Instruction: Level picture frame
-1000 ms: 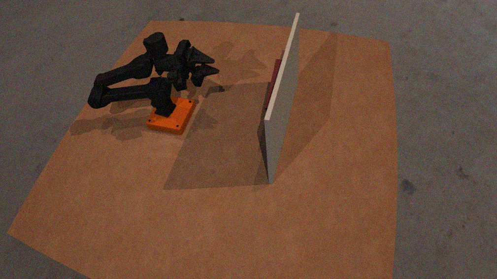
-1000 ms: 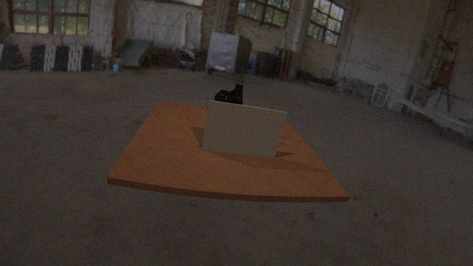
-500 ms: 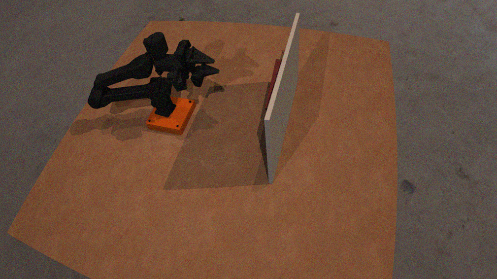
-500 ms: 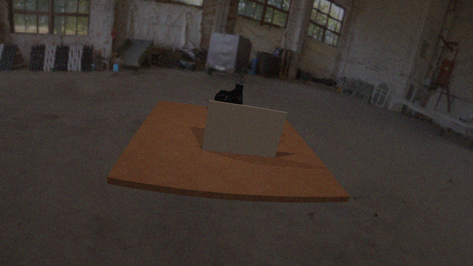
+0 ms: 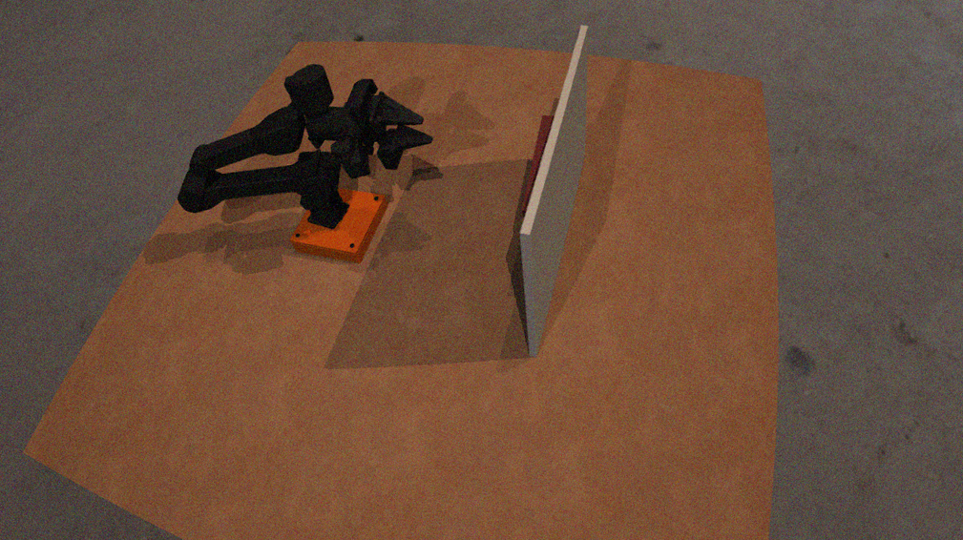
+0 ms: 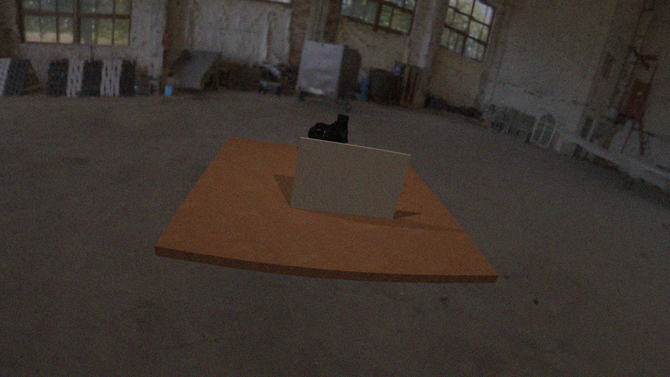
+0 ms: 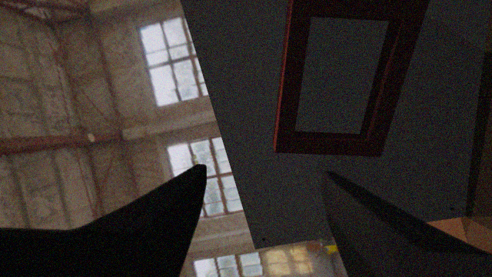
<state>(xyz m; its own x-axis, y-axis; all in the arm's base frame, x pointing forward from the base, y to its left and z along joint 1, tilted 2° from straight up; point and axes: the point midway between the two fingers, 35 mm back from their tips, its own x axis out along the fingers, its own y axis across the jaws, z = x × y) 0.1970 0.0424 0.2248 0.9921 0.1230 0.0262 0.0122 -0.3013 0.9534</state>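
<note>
Right now the dark red picture frame is 190 mm ahead of my gripper tip, 90 mm below it and 30 mm to the left of it. Also, from my gripper tip: white wall panel 200 mm ahead, 100 mm below, 40 mm to the left.
</note>
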